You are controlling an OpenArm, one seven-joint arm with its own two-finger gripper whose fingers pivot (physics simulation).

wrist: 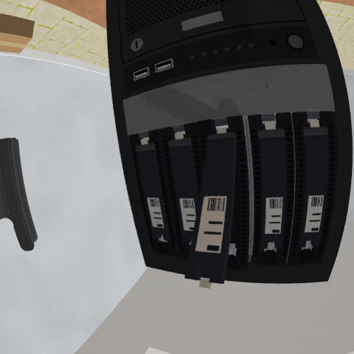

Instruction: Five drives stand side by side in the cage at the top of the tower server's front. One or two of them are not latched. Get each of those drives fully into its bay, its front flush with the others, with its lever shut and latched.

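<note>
The tower server (225,272) stands with five drives side by side in its front cage. The middle drive's lever (217,175) is swung out, its lower end standing away from the front and overlapping the second drive in the view. Whether its body sits slightly forward is unclear. The first drive (150,172), second drive (181,167), fourth drive (272,170) and fifth drive (315,170) have their levers lying flat and look level with each other. My gripper is open and holds nothing; one finger (18,195) shows at the left edge, away from the tower, and the other is out of view.
Above the cage are a bare grey panel (225,90), two USB ports (163,65) and a round button (295,41). A brown box (17,32) is at the upper left. A pale grey surface (70,150) lies left of the tower.
</note>
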